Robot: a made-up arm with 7 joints. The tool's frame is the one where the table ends. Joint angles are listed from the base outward.
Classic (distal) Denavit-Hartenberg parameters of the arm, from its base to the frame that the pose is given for. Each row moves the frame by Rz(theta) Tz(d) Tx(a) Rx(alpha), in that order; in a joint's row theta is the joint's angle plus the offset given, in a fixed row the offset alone. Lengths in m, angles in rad.
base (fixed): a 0.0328, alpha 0, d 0, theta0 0.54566
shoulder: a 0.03, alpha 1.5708, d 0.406, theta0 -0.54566
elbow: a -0.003, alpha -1.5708, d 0.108, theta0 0
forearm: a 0.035, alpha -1.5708, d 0.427, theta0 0
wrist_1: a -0.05, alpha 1.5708, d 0.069, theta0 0
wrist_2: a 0.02, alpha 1.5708, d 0.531, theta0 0
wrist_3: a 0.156, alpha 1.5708, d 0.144, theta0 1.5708
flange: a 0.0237, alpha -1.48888, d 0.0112, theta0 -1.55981
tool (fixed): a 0, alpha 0, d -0.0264, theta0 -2.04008
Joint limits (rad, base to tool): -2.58..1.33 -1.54..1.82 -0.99..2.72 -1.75..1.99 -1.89..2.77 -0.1..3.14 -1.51..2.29
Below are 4 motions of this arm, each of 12 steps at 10 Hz.
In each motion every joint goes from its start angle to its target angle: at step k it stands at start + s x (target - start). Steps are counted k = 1, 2, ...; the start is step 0. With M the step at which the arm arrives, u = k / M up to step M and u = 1 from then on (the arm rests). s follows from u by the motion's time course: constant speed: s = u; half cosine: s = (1 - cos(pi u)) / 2; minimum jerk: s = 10 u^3 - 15 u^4 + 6 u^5.
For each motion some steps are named. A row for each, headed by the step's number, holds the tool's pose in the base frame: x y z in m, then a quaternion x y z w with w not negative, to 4 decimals.
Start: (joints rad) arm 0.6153 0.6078 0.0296 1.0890 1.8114 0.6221 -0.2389
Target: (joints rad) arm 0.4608 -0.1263 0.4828 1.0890 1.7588 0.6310 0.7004
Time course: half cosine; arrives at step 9
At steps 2, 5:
2: 0.2375 0.1555 1.2847 0.3139 0.1829 0.7258 0.5841
5: 0.4058 0.3711 1.1651 0.3512 0.5323 0.6383 0.4312

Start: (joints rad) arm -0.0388 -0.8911 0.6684 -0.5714 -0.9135 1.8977 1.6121
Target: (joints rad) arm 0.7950 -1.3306 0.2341 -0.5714 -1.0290 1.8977 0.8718
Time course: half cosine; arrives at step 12
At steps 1, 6, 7, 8, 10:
1: 0.3450 -0.2663 1.1663 0.5758 -0.4540 0.1666 0.6592
6: 0.5378 0.0296 1.1093 0.4542 -0.3800 0.1367 0.7941
7: 0.5580 0.1265 1.0849 0.4079 -0.3686 0.1459 0.8225
8: 0.5626 0.2196 1.0587 0.3612 -0.3627 0.1605 0.8439
10: 0.5426 0.3613 1.0128 0.2863 -0.3640 0.1924 0.8652

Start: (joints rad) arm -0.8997 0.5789 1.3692 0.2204 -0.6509 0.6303 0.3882
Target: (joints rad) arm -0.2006 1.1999 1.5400 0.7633 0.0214 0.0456 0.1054
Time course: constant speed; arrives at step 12
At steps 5, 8, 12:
5: -0.5116 0.5211 1.1638 -0.2093 -0.2573 0.0017 0.9434
8: -0.5948 0.5516 1.0237 -0.3455 -0.2134 0.0779 0.9105
12: -0.6920 0.5375 0.7963 -0.5267 -0.1835 0.1323 0.8194

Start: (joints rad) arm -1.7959 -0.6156 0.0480 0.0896 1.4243 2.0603 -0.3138
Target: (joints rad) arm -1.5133 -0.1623 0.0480 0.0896 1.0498 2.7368 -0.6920
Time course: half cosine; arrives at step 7
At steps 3, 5, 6, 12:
3: -0.1741 -0.4835 1.1415 0.0588 -0.7648 -0.5783 0.2777
5: -0.1083 -0.3448 1.2009 -0.0118 -0.8329 -0.5339 0.1452
6: -0.0939 -0.2982 1.2143 -0.0222 -0.8522 -0.5140 0.0946
12: -0.0896 -0.2815 1.2185 -0.0243 -0.8586 -0.5064 0.0759

